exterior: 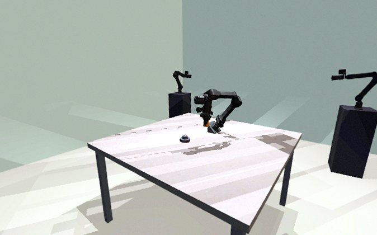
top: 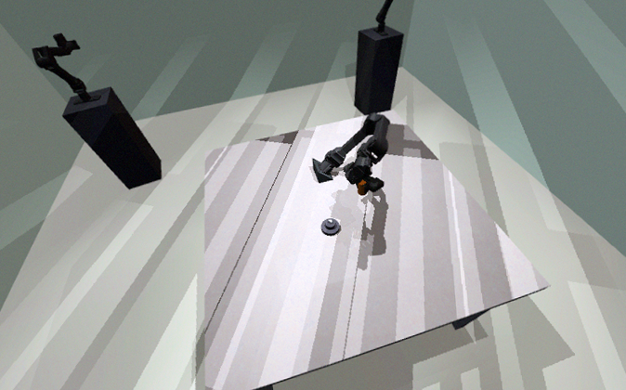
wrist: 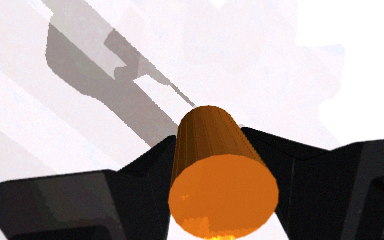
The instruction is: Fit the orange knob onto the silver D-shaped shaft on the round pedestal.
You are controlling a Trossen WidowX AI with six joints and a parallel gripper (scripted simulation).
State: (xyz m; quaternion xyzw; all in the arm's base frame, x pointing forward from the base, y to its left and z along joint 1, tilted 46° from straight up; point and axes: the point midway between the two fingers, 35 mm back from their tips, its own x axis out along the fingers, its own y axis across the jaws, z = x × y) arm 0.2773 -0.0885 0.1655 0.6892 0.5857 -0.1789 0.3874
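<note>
The orange knob lies 3 cm above my gripper tip. Also, from my gripper tip: dark round pedestal (2 cm ahead, 17 cm to the right, 12 cm below).
</note>
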